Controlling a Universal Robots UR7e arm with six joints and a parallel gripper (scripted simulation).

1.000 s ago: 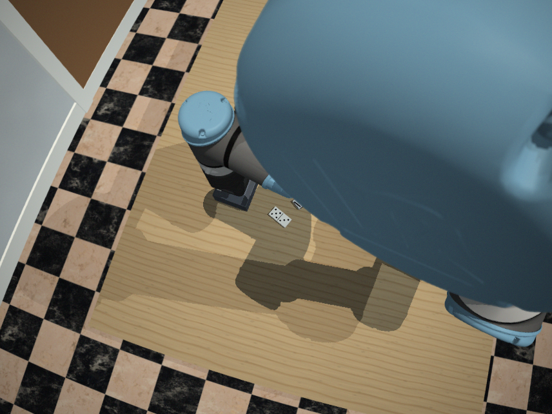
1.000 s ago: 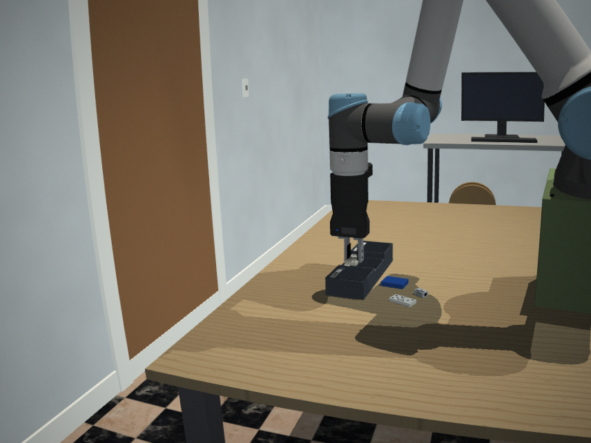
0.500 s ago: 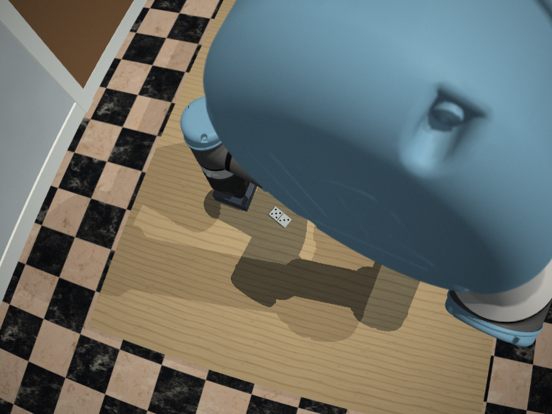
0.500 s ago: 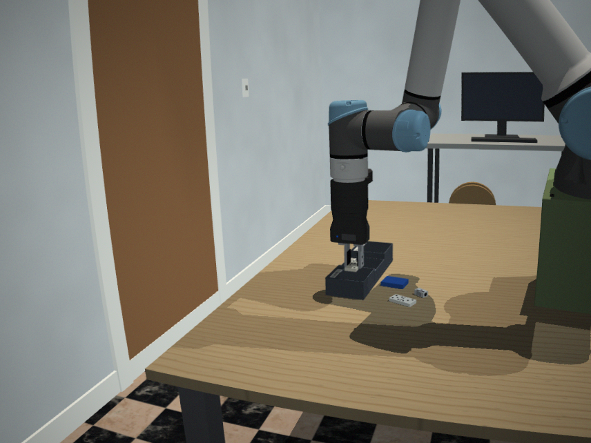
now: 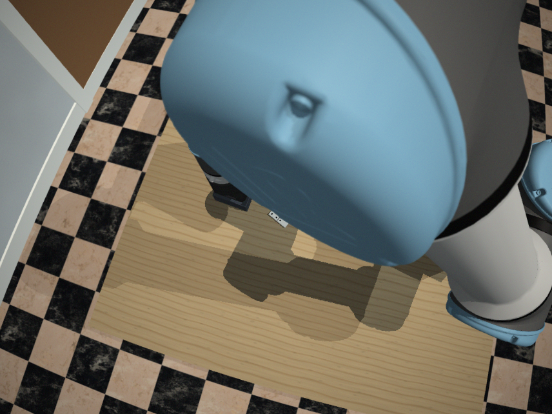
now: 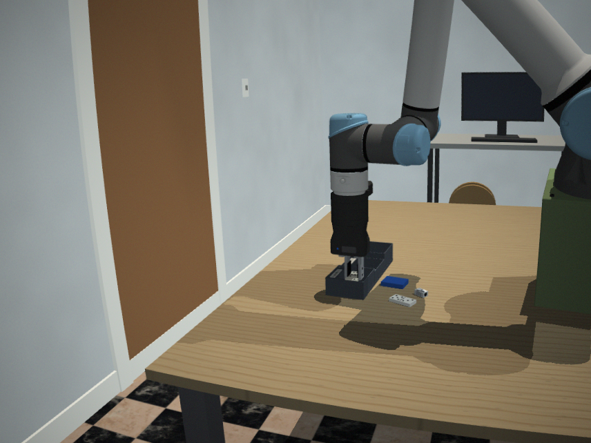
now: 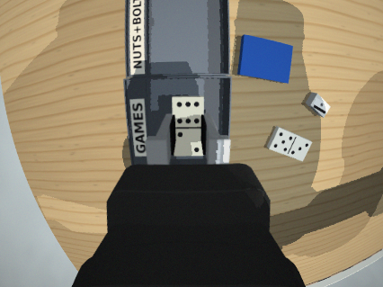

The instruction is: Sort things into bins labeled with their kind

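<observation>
The grey metal piece is 140 mm behind my hand, 40 mm below it and 10 mm to the left of it. The rest, counted from my hand: dark three-part bin 80 mm to the right, 20 mm below; then orange battery 170 mm to the right, 30 mm below; then blue flat block 80 mm behind, 50 mm to the right, 40 mm below.
</observation>
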